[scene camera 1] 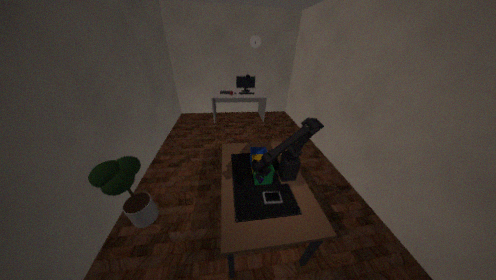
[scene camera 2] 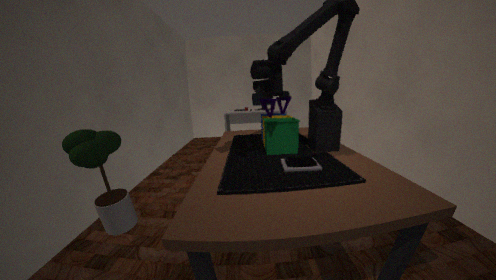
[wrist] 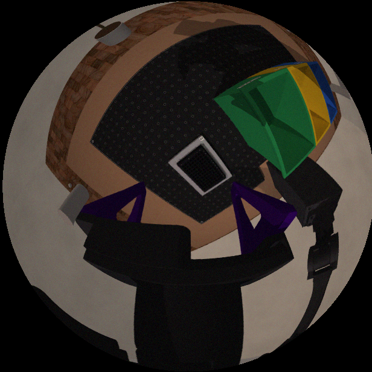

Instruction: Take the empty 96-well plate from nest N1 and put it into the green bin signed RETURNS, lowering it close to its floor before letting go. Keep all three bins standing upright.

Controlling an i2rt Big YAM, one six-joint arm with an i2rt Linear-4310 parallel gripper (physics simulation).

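Frame: origin at the arm's base, x ahead, y left, z up, level; centimetres.
Where they show: gripper, fingertip midpoint: (scene camera 1: 262, 179) (scene camera 2: 276, 115); arm's base, link origin: (scene camera 1: 291, 157) (scene camera 2: 324, 105).
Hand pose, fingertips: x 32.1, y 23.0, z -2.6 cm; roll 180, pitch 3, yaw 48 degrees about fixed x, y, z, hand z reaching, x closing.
Each offset is from my fingertips to the top centre of the thing.
The dark 96-well plate {dx -10.3, dy +2.5, dz -19.8 cm} (scene camera 1: 272, 197) (scene camera 2: 301, 161) (wrist: 202, 167) sits flat in the light grey nest {dx -10.3, dy +2.5, dz -20.9 cm} (scene camera 1: 273, 203) (scene camera 2: 302, 169) (wrist: 185, 150) on the black mat. The nest's label is too small to read. The green bin {dx -5.0, dy -19.0, dz -4.4 cm} (scene camera 1: 265, 179) (scene camera 2: 281, 137) (wrist: 295, 95) stands upright near the nest; its sign in the wrist view is unreadable. My gripper (scene camera 1: 258, 175) (scene camera 2: 277, 115) (wrist: 188, 186) is open with nothing between its purple fingers. In scene camera 2 it overlaps the green bin's top; in the wrist view the bin is at right, the plate ahead between the fingertips.
The yellow bin {dx -4.8, dy -32.1, dz -4.4 cm} (scene camera 1: 257, 157) (wrist: 314, 102) and the blue bin {dx -4.6, dy -45.2, dz -4.4 cm} (scene camera 1: 258, 149) (wrist: 325, 90) stand upright in a row behind the green one. The arm's base (scene camera 1: 289, 167) (scene camera 2: 325, 125) (wrist: 307, 187) stands to the right of the bins in both scene views.
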